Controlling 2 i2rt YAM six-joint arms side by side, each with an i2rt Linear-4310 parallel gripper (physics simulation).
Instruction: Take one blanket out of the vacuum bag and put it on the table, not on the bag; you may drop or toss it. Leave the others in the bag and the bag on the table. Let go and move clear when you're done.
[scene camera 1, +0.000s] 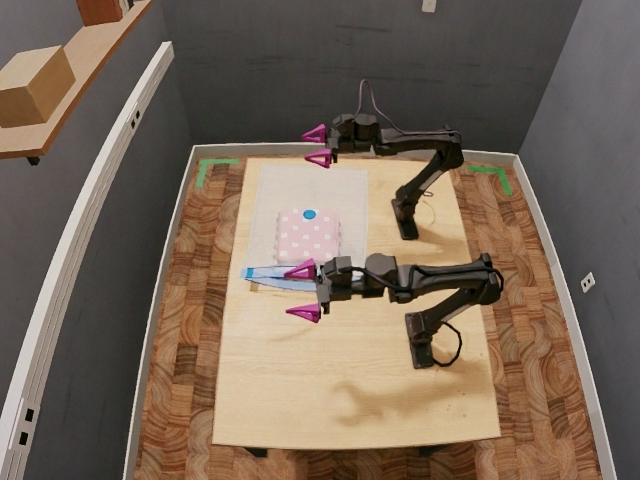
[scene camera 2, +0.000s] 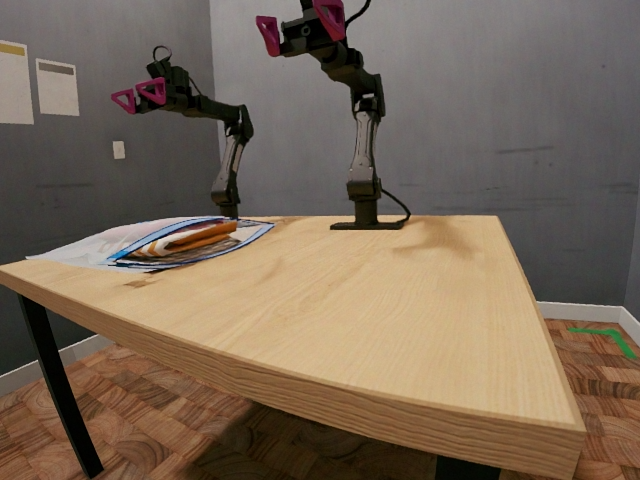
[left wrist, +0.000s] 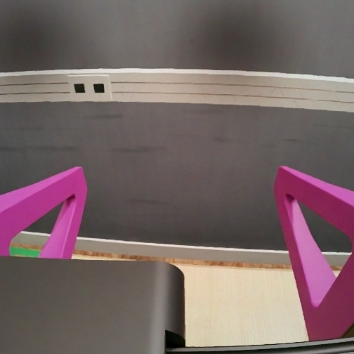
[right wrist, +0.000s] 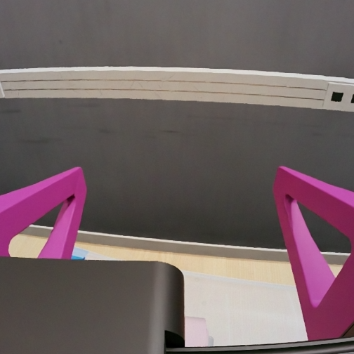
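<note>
The clear vacuum bag (scene camera 1: 354, 206) (scene camera 2: 77, 250) (right wrist: 240, 307) lies flat on the table (scene camera 1: 361, 372) (scene camera 2: 387, 310) (left wrist: 235, 300), its blue-edged mouth gaping. In scene camera 1 a pink blanket with white spots (scene camera 1: 308, 237) shows inside, under the bag's blue valve. In scene camera 2 folded blankets show in the mouth: an orange and white one (scene camera 2: 180, 241) and a grey-brown one (scene camera 2: 193, 254) beneath it. My left gripper (scene camera 1: 285, 294) (scene camera 2: 305, 38) (left wrist: 179, 177) is open and empty, high above the table. My right gripper (scene camera 1: 303, 148) (scene camera 2: 136, 100) (right wrist: 179, 177) is open and empty, high above the bag's far side.
A wall shelf (scene camera 1: 98, 46) with a cardboard box (scene camera 1: 36, 85) is at the upper left in scene camera 1. The bases of both arms stand on the table's right side there. Green tape corners (scene camera 1: 219, 161) (scene camera 2: 599, 331) mark the floor beside the table.
</note>
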